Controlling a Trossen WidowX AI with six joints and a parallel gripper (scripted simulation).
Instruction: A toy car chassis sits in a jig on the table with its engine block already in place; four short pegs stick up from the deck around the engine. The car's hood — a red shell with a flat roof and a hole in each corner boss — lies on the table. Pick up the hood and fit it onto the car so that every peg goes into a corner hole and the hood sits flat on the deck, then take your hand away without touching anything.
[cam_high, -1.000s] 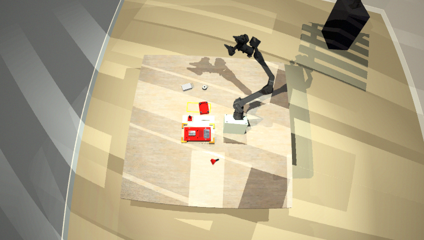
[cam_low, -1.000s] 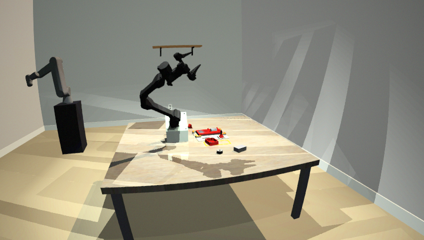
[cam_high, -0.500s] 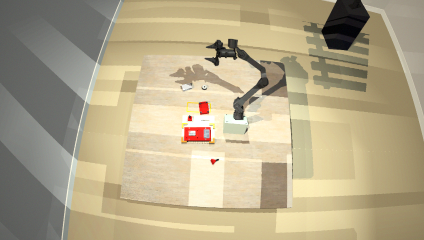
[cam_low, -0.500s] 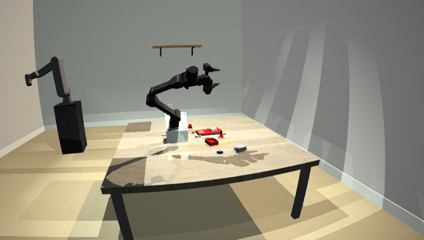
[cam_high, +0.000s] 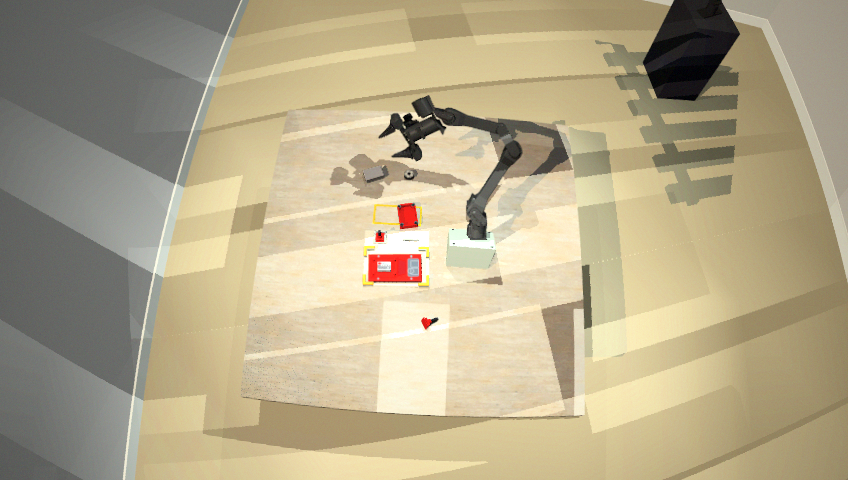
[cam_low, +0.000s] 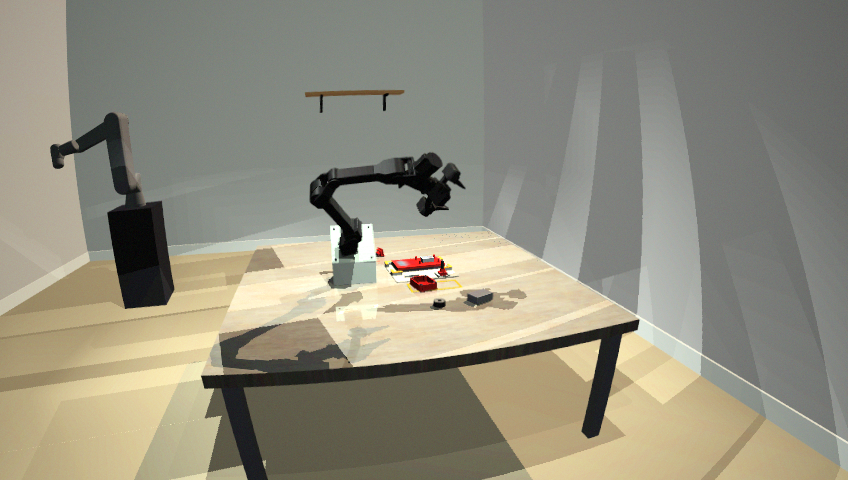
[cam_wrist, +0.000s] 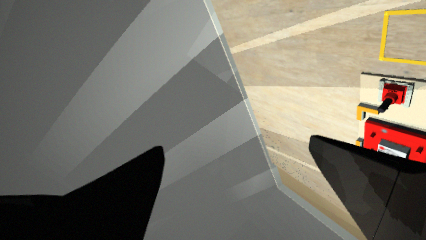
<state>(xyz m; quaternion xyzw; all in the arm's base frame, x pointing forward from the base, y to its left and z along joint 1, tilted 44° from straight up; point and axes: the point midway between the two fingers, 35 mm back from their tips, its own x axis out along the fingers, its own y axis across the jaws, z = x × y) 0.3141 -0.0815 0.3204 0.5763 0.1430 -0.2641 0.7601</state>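
The red hood is 330 mm below my gripper tip, 120 mm to the left of it and 70 mm behind it. Round my gripper tip: small wheel 330 mm below, 90 mm behind, 70 mm to the right; engine block 340 mm to the left, 310 mm below, 30 mm ahead.
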